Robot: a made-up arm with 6 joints. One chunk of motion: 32 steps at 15 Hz.
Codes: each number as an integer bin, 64 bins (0 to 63) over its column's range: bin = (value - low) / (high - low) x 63, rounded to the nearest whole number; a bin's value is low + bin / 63 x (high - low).
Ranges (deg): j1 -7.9..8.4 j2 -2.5..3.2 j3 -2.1..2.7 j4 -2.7..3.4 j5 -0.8..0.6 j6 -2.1..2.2
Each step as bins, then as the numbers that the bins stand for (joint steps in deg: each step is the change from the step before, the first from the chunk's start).
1 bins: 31 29 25 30 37 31
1 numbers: 0.121 0.124 -0.195 0.205 0.022 0.016
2 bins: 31 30 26 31 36 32
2 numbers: 0.121 0.214 -0.119 0.302 0.000 0.084
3 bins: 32 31 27 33 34 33
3 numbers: 0.379 0.305 -0.043 0.495 -0.044 0.152
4 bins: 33 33 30 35 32 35
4 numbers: 0.638 0.486 0.186 0.689 -0.089 0.289
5 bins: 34 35 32 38 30 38
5 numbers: 0.897 0.667 0.338 0.979 -0.133 0.494
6 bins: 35 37 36 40 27 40
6 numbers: 1.156 0.848 0.643 1.173 -0.200 0.630
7 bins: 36 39 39 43 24 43
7 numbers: 1.414 1.029 0.871 1.463 -0.267 0.835
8 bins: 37 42 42 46 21 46
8 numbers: 1.673 1.300 1.100 1.754 -0.333 1.040
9 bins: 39 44 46 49 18 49
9 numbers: 2.190 1.481 1.405 2.044 -0.400 1.244
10 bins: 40 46 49 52 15 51
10 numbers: 2.449 1.662 1.633 2.335 -0.467 1.381
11 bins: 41 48 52 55 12 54
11 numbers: 2.708 1.843 1.862 2.625 -0.533 1.586
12 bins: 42 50 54 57 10 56
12 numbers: 2.967 2.024 2.014 2.819 -0.578 1.722
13 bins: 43 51 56 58 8 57
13 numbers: 3.225 2.114 2.167 2.916 -0.622 1.790
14 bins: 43 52 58 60 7 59
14 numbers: 3.225 2.205 2.319 3.110 -0.644 1.927
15 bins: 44 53 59 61 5 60
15 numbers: 3.484 2.295 2.395 3.206 -0.689 1.995
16 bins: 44 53 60 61 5 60
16 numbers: 3.484 2.295 2.471 3.206 -0.689 1.995
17 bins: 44 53 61 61 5 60
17 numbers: 3.484 2.295 2.548 3.206 -0.689 1.995
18 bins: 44 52 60 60 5 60
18 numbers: 3.484 2.205 2.471 3.110 -0.689 1.995
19 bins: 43 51 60 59 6 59
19 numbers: 3.225 2.114 2.471 3.013 -0.667 1.927
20 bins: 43 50 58 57 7 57
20 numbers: 3.225 2.024 2.319 2.819 -0.644 1.790
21 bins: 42 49 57 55 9 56
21 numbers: 2.967 1.933 2.243 2.625 -0.600 1.722
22 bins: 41 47 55 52 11 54
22 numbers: 2.708 1.752 2.090 2.335 -0.556 1.586
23 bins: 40 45 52 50 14 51
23 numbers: 2.449 1.571 1.862 2.141 -0.489 1.381
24 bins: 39 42 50 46 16 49
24 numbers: 2.190 1.300 1.710 1.754 -0.444 1.244
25 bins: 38 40 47 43 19 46
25 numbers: 1.932 1.119 1.481 1.463 -0.378 1.040
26 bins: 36 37 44 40 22 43
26 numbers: 1.414 0.848 1.252 1.173 -0.311 0.835
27 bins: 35 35 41 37 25 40
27 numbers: 1.156 0.667 1.024 0.883 -0.244 0.630
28 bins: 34 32 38 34 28 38
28 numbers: 0.897 0.395 0.795 0.592 -0.178 0.494
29 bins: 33 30 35 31 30 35
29 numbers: 0.638 0.214 0.567 0.302 -0.133 0.289
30 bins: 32 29 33 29 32 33
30 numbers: 0.379 0.124 0.414 0.108 -0.089 0.152
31 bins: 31 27 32 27 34 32
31 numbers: 0.121 -0.057 0.338 -0.086 -0.044 0.084
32 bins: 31 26 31 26 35 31
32 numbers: 0.121 -0.148 0.262 -0.183 -0.022 0.016
